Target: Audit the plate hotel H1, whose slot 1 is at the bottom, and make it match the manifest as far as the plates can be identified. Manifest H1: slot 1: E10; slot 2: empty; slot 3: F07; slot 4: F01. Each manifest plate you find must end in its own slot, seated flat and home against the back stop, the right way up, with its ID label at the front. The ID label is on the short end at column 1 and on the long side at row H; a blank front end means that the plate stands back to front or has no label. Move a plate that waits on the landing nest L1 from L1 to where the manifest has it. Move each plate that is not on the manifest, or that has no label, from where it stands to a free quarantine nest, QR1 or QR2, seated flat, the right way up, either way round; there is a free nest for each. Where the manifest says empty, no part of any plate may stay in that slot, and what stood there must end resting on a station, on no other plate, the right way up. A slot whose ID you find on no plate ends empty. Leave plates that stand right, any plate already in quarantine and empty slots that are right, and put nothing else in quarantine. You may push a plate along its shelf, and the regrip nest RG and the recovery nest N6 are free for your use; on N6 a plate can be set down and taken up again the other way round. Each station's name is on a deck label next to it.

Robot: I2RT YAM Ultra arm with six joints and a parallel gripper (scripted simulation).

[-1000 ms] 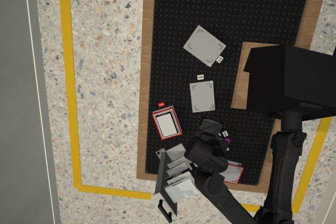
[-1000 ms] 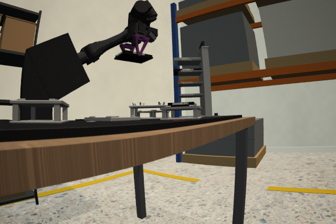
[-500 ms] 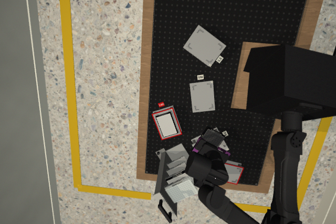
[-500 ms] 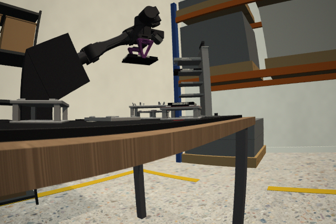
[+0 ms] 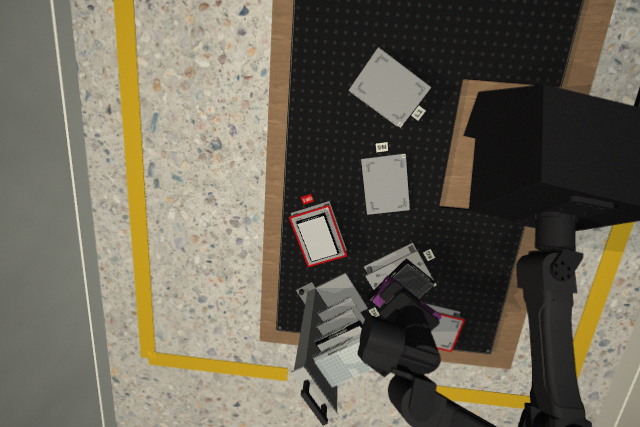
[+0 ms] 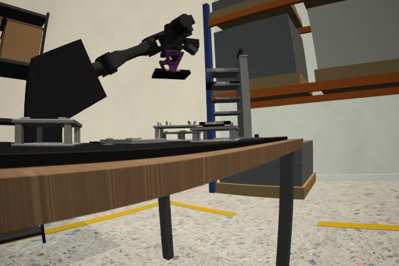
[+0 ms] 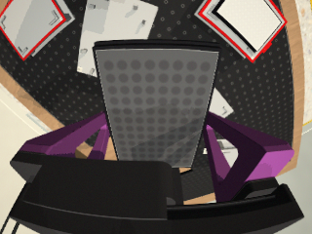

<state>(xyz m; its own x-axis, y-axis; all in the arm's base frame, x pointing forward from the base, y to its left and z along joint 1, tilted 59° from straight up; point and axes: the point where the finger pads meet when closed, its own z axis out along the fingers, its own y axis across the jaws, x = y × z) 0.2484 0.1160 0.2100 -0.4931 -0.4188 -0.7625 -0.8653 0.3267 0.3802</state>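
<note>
Right now the regrip nest RG is 50 mm behind my hand, 80 mm to the left of it and 190 mm below it. Also, from my hand: plate hotel H1: 150 mm ahead, 250 mm to the left, 90 mm below; white well plate: 90 mm ahead, 200 mm to the left, 20 mm above; quarantine nest QR1: 200 mm ahead, 210 mm below.
</note>
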